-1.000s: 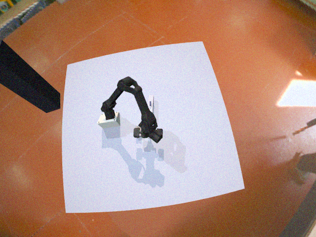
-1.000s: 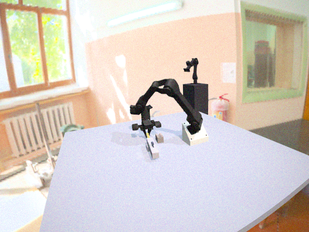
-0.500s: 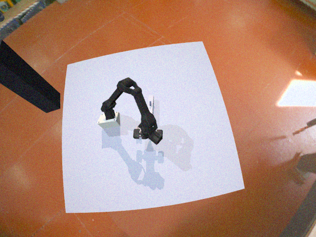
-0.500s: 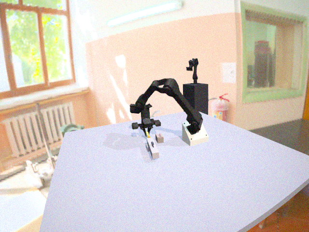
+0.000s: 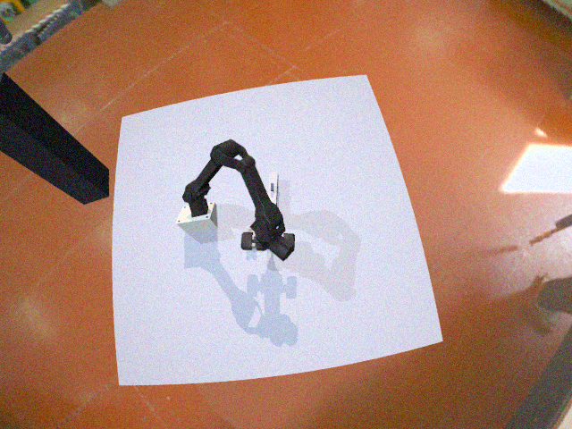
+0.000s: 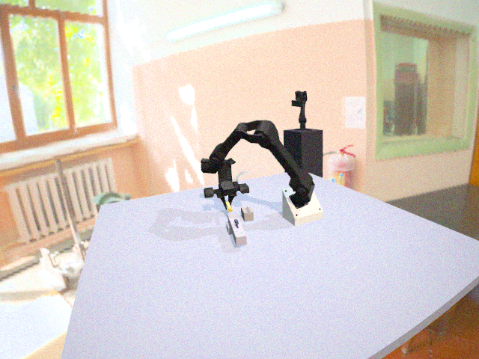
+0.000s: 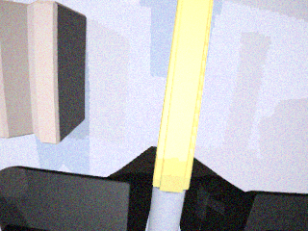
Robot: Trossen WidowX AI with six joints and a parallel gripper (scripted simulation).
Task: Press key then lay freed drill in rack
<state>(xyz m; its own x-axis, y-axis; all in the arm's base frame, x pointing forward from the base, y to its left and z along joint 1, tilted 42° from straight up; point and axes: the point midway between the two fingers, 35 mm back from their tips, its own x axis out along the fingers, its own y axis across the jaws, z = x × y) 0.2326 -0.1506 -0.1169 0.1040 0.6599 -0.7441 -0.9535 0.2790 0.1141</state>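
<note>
Right now my gripper tip is 1 cm short of the drill, 4 cm to the right of it and 3 cm below it. Also, from my gripper tip: dark key: 6 cm ahead, 22 cm to the left, 2 cm above; rack: 6 cm behind, 6 cm to the left, 2 cm below.
</note>
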